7 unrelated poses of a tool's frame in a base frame.
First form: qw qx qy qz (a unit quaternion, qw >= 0); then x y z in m.
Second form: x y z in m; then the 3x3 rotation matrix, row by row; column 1 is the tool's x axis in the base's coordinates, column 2 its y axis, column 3 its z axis. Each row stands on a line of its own. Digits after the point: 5 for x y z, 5 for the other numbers.
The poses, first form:
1: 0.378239, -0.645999, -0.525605, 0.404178, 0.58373, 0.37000, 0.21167
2: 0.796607, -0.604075, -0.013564, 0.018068, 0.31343, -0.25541, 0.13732
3: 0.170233, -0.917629, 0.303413, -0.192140, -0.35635, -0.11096, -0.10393
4: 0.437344, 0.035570, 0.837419, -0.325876, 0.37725, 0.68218, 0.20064
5: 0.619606, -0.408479, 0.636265, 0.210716, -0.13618, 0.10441, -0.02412
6: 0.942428, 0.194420, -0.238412, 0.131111, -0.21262, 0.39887, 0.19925
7: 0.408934, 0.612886, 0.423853, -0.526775, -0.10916, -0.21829, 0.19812
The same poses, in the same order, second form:
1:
0.58373, 0.37000, 0.21167
0.12076, 0.37333, -0.91981
0.98483, -0.16135, 0.06381
-0.12459, -0.91356, -0.38715

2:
0.31343, -0.25541, 0.13732
0.99898, -0.01240, -0.04344
0.04517, 0.26953, 0.96193
-0.00022, -0.96291, 0.26982

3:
-0.35635, -0.11096, -0.10393
0.74205, -0.49142, 0.45593
-0.62226, -0.75792, 0.19583
0.24932, -0.42902, -0.86821

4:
0.37725, 0.68218, 0.20064
-0.61493, 0.34461, 0.70930
-0.22547, 0.78508, -0.57690
-0.75566, -0.51468, -0.40507

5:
-0.13618, 0.10441, -0.02412
0.10153, -0.78092, 0.61632
-0.25868, 0.57749, 0.77433
-0.96061, -0.23805, -0.14338

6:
-0.21262, 0.39887, 0.19925
0.85194, -0.33983, -0.39839
0.15442, 0.89002, -0.42897
0.50035, 0.30394, 0.81072

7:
-0.10916, -0.21829, 0.19812
0.08571, 0.95038, -0.29905
0.08871, -0.30624, -0.94781
-0.99236, 0.05471, -0.11056

